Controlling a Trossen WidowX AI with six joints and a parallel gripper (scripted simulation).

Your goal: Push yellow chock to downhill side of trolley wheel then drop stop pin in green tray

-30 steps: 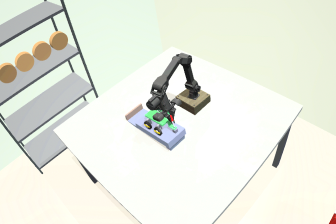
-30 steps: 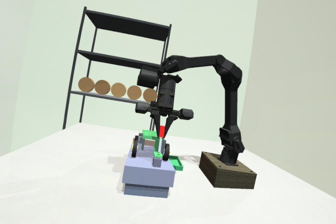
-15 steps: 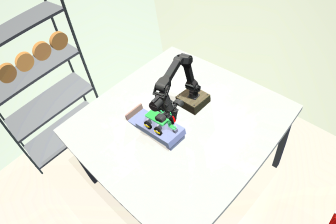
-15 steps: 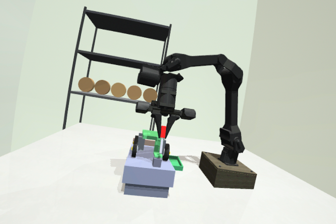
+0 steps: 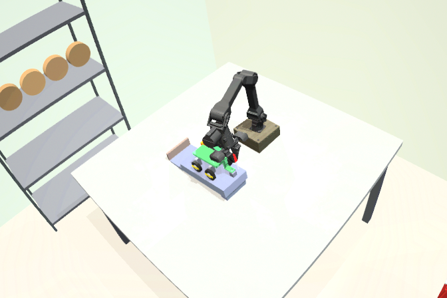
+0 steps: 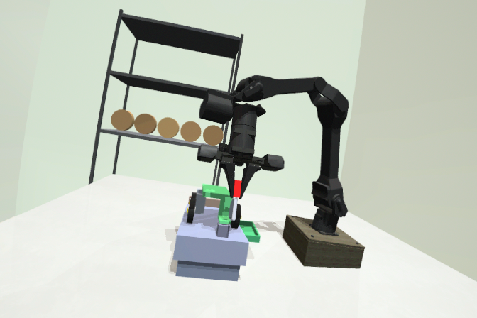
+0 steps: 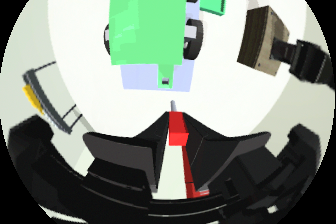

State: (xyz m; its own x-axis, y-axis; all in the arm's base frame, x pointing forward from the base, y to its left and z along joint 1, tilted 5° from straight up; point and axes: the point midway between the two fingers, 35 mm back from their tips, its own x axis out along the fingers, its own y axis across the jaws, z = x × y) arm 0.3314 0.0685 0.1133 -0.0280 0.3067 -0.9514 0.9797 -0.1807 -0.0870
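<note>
Right now my gripper tip is 220 mm to the left of the green tray, 180 mm above it and 130 mm past it. From my gripper tip the other things lie so: red-headed stop pin right at my gripper tip; trolley 130 mm to the right, 60 mm below, 10 mm ahead; lavender ramp 140 mm to the right, 130 mm below, 10 mm ahead.
</note>
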